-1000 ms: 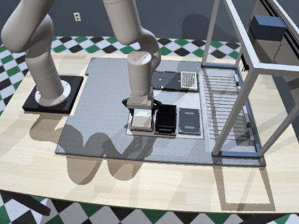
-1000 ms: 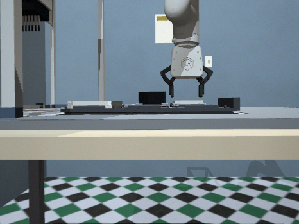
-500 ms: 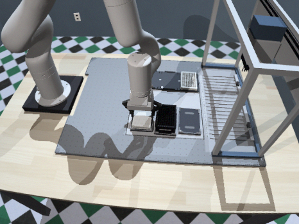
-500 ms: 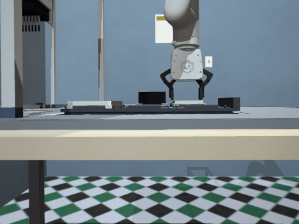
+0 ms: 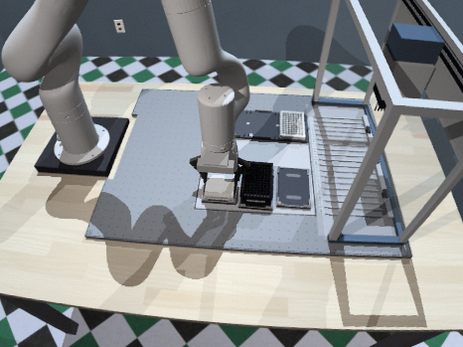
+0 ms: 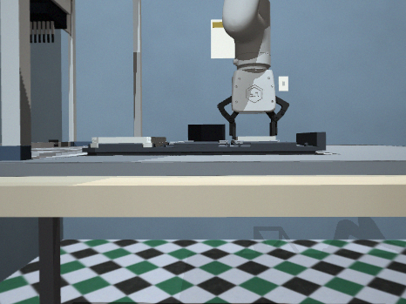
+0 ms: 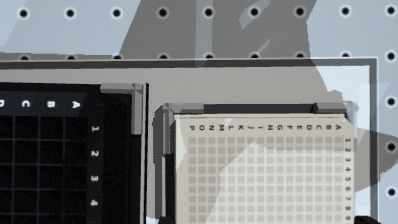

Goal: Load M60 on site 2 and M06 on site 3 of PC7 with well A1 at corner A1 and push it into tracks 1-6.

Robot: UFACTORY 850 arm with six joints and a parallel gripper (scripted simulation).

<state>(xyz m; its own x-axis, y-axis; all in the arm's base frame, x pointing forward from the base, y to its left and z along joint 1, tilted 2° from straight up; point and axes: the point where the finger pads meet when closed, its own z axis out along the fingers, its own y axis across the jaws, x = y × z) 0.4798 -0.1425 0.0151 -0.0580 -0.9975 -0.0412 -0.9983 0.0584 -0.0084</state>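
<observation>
Now: hand 20 mm above the nest S1. Also, from my hand: carrier PC7: 130 mm ahead, 250 mm to the left, 10 mm below; nest S3: 220 mm ahead, 10 mm to the right, 20 mm below; plate: 230 mm ahead, 240 mm to the left, 10 mm below.
</observation>
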